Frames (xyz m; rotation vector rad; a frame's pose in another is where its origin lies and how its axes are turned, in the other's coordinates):
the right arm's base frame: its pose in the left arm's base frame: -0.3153 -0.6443 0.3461 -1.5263 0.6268 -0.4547
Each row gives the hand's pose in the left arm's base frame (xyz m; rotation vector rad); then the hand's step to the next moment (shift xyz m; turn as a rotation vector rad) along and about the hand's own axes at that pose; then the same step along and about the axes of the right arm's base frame.
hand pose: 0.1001 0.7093 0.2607 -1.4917 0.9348 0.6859
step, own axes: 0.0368 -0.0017 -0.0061 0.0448 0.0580 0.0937
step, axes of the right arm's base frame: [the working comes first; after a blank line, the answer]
step, axes of the left arm's base frame: 0.0195 -0.0122 -0.0294 -0.0183 0.0853 -0.0808

0.0254 0.0270 0.0047 -0.0608 0.0834 0.0591
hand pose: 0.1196 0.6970 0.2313 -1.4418 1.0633 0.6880
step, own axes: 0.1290 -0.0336 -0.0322 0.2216 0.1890 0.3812
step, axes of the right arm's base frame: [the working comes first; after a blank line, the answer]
step, axes of the left arm's base frame: 0.0786 -0.0622 -0.0936 -0.0162 0.3350 -0.3430

0.1084 0.0836 0.0073 -0.1937 0.3469 0.2689
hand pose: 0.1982 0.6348 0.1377 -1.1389 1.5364 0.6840
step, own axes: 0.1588 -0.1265 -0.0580 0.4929 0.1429 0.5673
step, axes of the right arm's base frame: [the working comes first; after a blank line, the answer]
step, axes of the left arm's base frame: 0.0937 -0.1482 -0.1176 0.1039 0.3951 -0.6468

0.1769 0.1048 -0.0481 -0.1116 0.6365 0.4094
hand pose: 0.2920 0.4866 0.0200 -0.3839 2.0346 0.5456
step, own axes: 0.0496 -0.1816 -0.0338 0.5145 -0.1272 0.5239
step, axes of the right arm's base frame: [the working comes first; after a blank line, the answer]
step, axes of the left arm's base frame: 0.0376 -0.1745 -0.0686 0.1905 0.1416 -0.7064

0.1461 0.0619 -0.1068 0.1214 0.6831 0.2720
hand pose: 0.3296 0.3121 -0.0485 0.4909 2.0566 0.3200
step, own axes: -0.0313 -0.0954 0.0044 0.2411 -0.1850 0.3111
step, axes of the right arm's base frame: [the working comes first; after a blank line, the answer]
step, axes of the left arm's base frame: -0.0023 -0.0988 -0.0181 0.1191 -0.0427 -0.4161

0.0627 0.0169 -0.0767 0.1570 0.4000 0.0673
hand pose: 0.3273 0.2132 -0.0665 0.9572 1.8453 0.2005
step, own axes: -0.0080 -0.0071 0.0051 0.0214 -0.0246 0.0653
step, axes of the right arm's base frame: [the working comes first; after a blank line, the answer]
step, axes of the left arm's base frame: 0.0020 -0.0117 -0.0006 0.0377 -0.0195 -0.0594

0.0090 0.0002 -0.0077 0.0468 0.0546 0.0123
